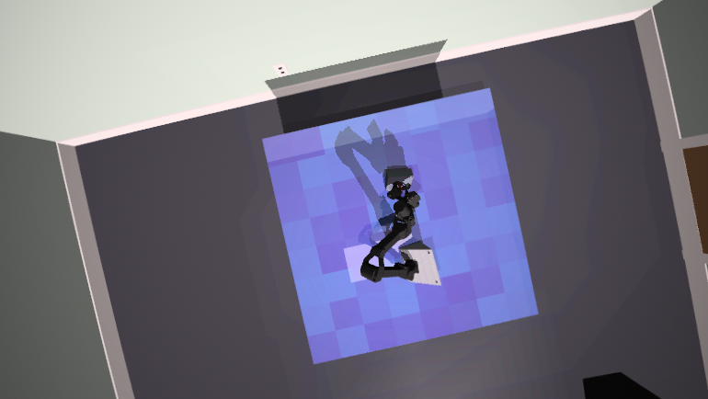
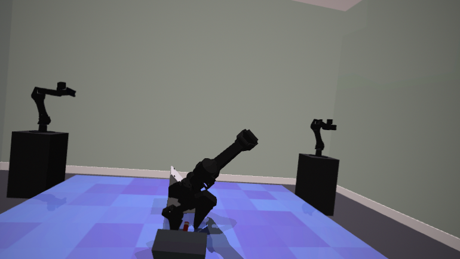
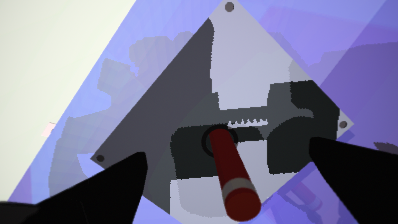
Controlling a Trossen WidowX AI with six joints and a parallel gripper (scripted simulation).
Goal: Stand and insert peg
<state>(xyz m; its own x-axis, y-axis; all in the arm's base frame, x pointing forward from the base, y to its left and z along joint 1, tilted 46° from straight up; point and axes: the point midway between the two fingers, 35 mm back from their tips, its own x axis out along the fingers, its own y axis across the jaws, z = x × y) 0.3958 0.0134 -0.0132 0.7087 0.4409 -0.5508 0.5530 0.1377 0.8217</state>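
Now: the red peg 10 mm behind my gripper tip. From my gripper tip the other things lie so: grey sloped panel (40 mm ahead, 30 mm below).
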